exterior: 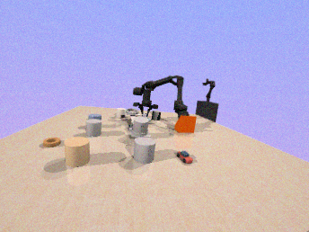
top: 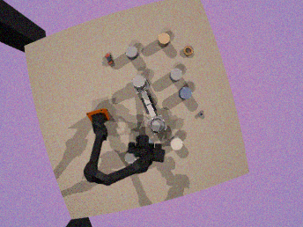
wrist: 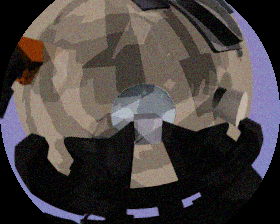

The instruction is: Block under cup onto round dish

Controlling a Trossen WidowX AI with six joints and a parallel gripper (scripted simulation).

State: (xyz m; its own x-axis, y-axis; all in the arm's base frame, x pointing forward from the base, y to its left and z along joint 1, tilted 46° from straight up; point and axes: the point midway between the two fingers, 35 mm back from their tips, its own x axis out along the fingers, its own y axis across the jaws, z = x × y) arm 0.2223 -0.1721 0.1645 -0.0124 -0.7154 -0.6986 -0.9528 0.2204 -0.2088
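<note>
My gripper tip is now 2 cm above the round light-blue dish. The rest, counted from my gripper tip: cream cup: 17 cm ahead, 4 cm to the right, 1 cm above; balance beam: 9 cm ahead, 23 cm to the left, 2 cm above; pale bluish block: 1 cm above.
</note>
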